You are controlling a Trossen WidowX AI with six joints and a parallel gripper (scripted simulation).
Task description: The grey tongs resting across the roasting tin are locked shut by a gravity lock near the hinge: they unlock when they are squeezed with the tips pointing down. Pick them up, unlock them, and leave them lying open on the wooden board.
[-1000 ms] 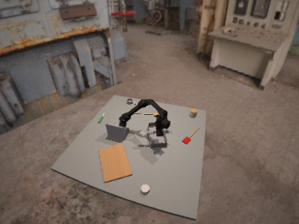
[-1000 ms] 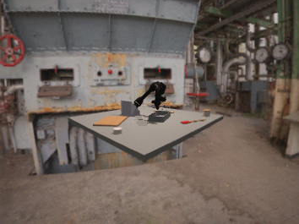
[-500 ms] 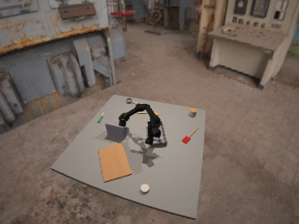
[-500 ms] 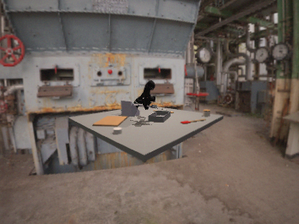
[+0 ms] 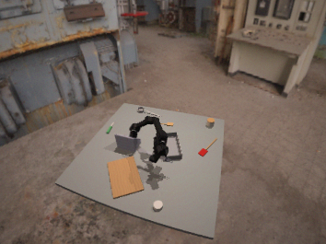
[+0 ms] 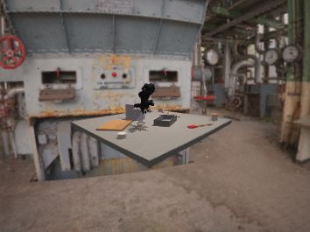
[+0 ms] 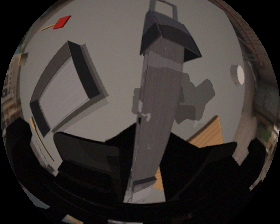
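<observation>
My gripper tip is now 260 mm past the wooden board, 140 mm to the left of it and 120 mm above it. The rest, counted from my gripper tip: grey tongs 40 mm above, 10 mm behind; white puck 330 mm to the right, 110 mm below, 80 mm ahead; grey roasting tin 260 mm to the left, 100 mm below, 60 mm ahead.
</observation>
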